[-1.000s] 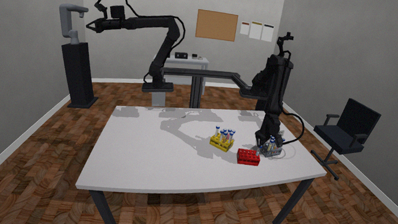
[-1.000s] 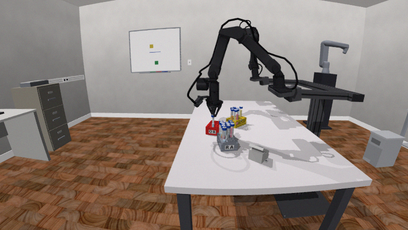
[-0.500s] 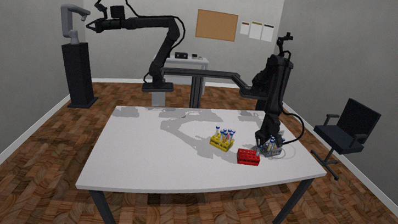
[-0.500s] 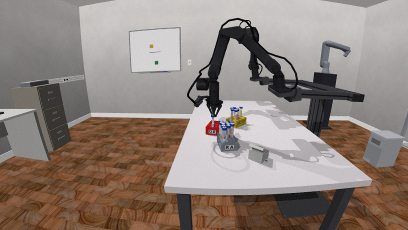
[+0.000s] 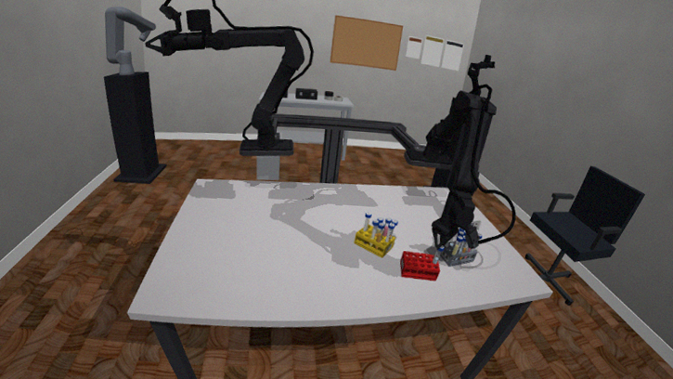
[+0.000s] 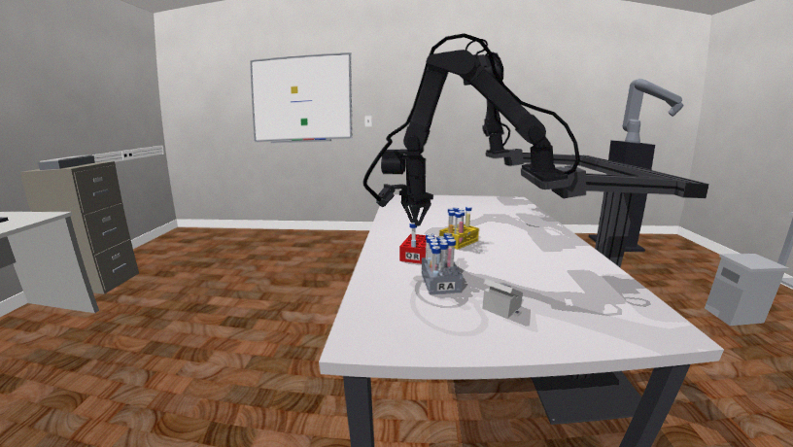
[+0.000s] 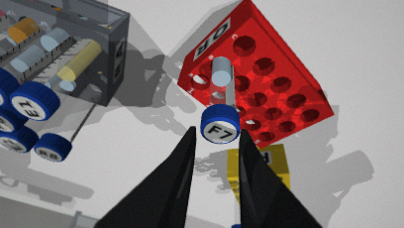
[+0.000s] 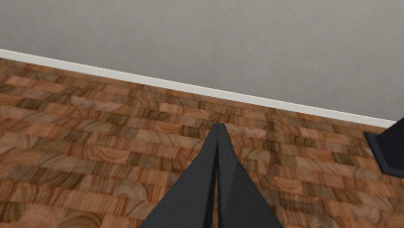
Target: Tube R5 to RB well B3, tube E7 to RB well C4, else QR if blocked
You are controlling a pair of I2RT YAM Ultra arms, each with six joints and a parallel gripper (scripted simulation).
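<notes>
Now: left hand 8 cm past the grey rack RA, 15 cm to the right of it and 10 cm above it. From my left hand the other things lie so: red rack QR (1 cm behind, 4 cm to the right, 10 cm below); then grey button box (23 cm behind, 27 cm to the left, 8 cm below); then yellow rack RB (16 cm behind, 18 cm to the right, 10 cm below).
</notes>
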